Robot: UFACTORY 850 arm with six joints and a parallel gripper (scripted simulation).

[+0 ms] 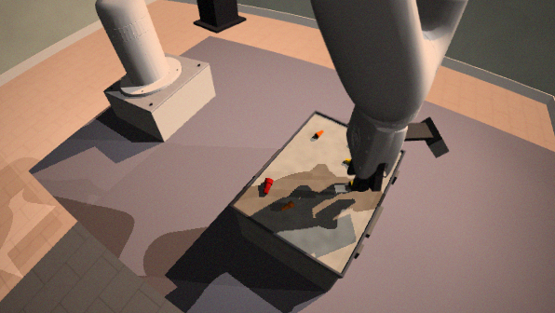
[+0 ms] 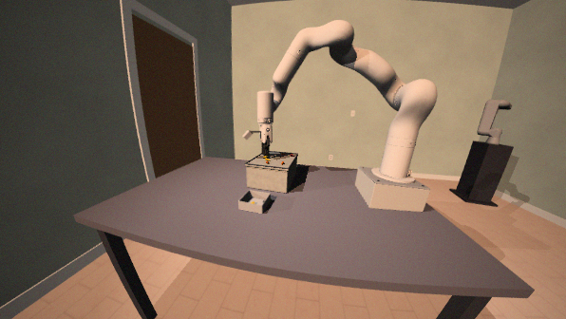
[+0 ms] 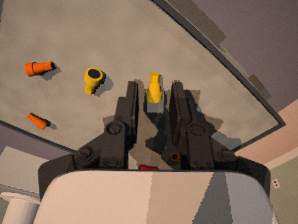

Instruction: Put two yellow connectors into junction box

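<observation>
My hand is 5 cm past the tool case, 2 cm to the left of it and 7 cm above it. Also, from my hand: red connector 12 cm behind, 11 cm to the right, 3 cm below.
</observation>
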